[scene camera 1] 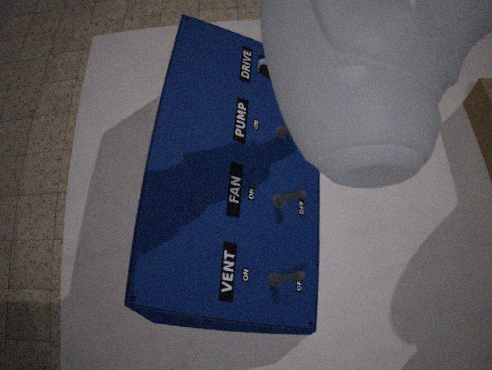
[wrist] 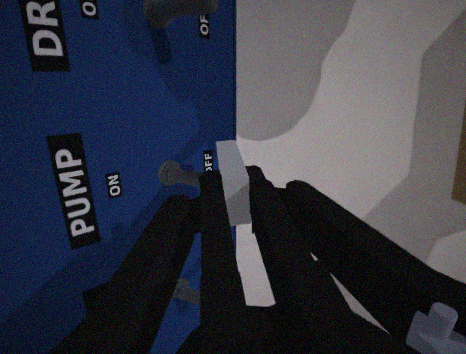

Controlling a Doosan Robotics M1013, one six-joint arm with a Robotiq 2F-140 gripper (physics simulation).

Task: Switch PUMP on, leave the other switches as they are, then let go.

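Places are measured from the arm's base along level axes (x ahead, y left, z up), in metres.
Pixels of known places: gripper, fingertip midpoint: [wrist: 226,158].
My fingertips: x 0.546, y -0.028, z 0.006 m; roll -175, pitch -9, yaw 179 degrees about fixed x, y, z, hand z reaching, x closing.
Behind a point stands the place of what it marks.
The blue switch panel [scene camera 1: 175,210] {y 0.141, x 0.745, z 0.051 m} [wrist: 125,100] {y -0.080, x 0.613, z -0.002 m} carries labelled switches. The PUMP switch [scene camera 1: 282,132] {y -0.014, x 0.591, z -0.004 m} [wrist: 171,173] {y -0.021, x 0.590, z -0.003 m} has a grey lever that leans toward its OFF label; in the scene view the arm covers much of it. My gripper [wrist: 226,158] {y -0.028, x 0.546, z 0.006 m} is shut and empty, with its fingertips beside the PUMP lever's outer end, on the OFF side; whether they touch it I cannot tell. The gripper is hidden behind the arm in the scene view, apart from a small dark part near DRIVE. The FAN switch [scene camera 1: 290,198] {y 0.107, x 0.588, z 0.007 m} and VENT switch [scene camera 1: 287,278] {y 0.225, x 0.599, z 0.009 m} lean to OFF.
The DRIVE switch [wrist: 180,10] {y -0.133, x 0.567, z 0.008 m} also leans to OFF, just above PUMP in the wrist view. The white arm [scene camera 1: 360,100] {y 0.218, x 0.597, z 0.388 m} hangs over the panel's right edge. A pale table [scene camera 1: 360,240] {y 0.139, x 0.454, z -0.108 m} lies under the panel. A brown object [scene camera 1: 481,115] {y -0.103, x 0.142, z -0.059 m} stands at the right.
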